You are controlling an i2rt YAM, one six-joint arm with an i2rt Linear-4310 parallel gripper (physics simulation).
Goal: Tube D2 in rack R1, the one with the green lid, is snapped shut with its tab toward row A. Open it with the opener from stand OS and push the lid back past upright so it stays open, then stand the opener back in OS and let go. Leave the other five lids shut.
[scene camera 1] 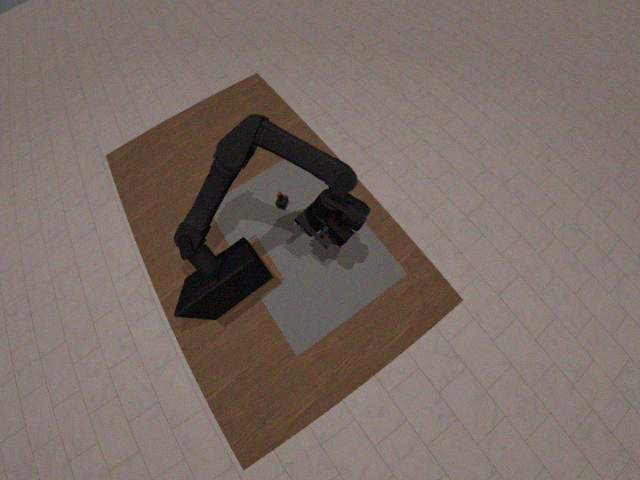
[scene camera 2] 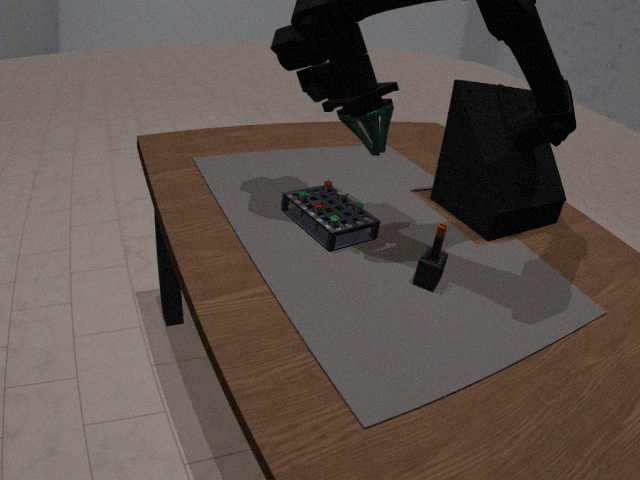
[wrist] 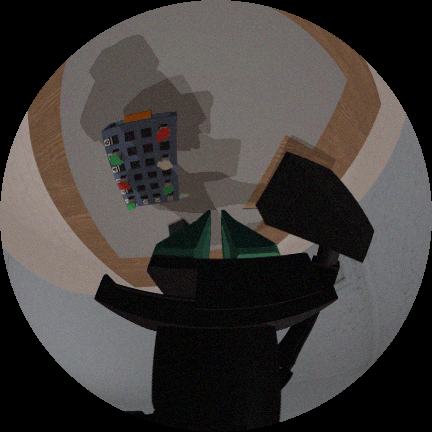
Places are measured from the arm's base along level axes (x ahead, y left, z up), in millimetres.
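Where they show: gripper, fingertip midpoint: (scene camera 1: 303,228) (scene camera 2: 378,153) (wrist: 215,215); arm's base at its link origin: (scene camera 1: 213,271) (scene camera 2: 516,136) (wrist: 333,230).
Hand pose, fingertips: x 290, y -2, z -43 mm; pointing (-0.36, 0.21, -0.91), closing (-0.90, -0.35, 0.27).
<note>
Each offset is from my fingertips to the top centre of the thing. "*": to the spot under its first point. Level surfaces: height alone.
Rack R1 {72 mm ahead, 5 mm left, 66 mm down} (scene camera 2: 354,238) (wrist: 156,159) is a dark blue grid with several lidded tubes; the arm partly covers it in scene camera 1. The green lid of D2 {37 mm ahead, 32 mm left, 66 mm down} (scene camera 2: 358,206) (wrist: 168,190) looks down on its tube; its tab is too small to make out. The opener {5 mm back, 173 mm left, 24 mm down} (scene camera 1: 279,194) (scene camera 2: 439,238), with its orange top, stands upright in the dark stand OS {5 mm back, 173 mm left, 68 mm down} (scene camera 1: 281,203) (scene camera 2: 429,273). The stand (wrist: 177,226) is partly hidden by a finger in the wrist view. My gripper (scene camera 2: 377,153) (wrist: 215,215) is shut to a narrow gap, holds nothing, and hangs well above the mat, away from the opener.
The other lids, among them the white lid {45 mm ahead, 6 mm right, 66 mm down} (scene camera 2: 342,196) (wrist: 165,164) and the red lid {54 mm ahead, 44 mm right, 66 mm down} (scene camera 2: 327,183) (wrist: 162,133), look down. An orange strip {* 84 mm ahead, 57 mm right, 85 mm down} (wrist: 138,116) is on the rack's far end. The black arm base (scene camera 1: 224,281) (scene camera 2: 498,160) (wrist: 315,205) stands beside the grey mat {109 mm down} (scene camera 1: 330,299) (scene camera 2: 361,335).
</note>
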